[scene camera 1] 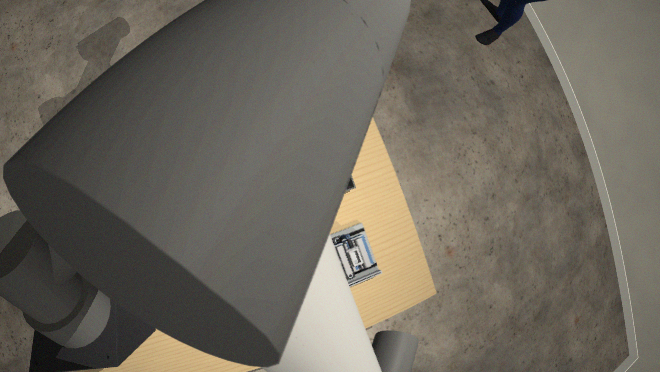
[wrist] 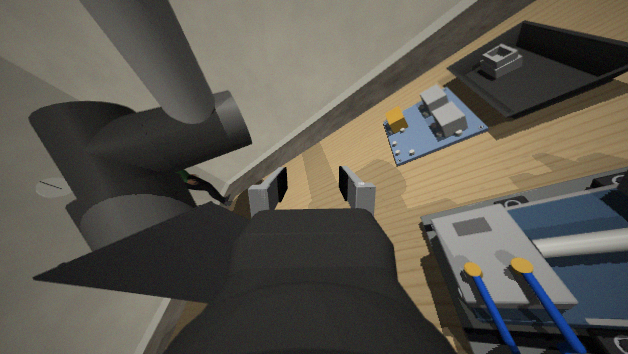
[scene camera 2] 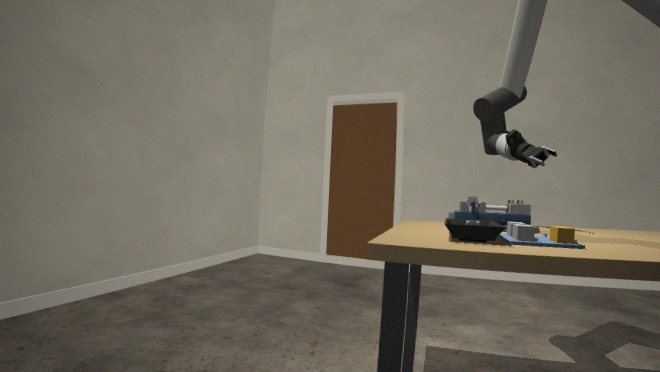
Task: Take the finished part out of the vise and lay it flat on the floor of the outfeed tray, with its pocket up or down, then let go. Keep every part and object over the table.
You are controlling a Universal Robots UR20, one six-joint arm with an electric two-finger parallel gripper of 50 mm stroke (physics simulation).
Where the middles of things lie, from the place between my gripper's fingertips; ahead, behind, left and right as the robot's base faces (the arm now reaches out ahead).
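Labels:
There's a blue plate [wrist: 419, 136] that's well below my hand, a long way to the left of it and a good way ahead of it.

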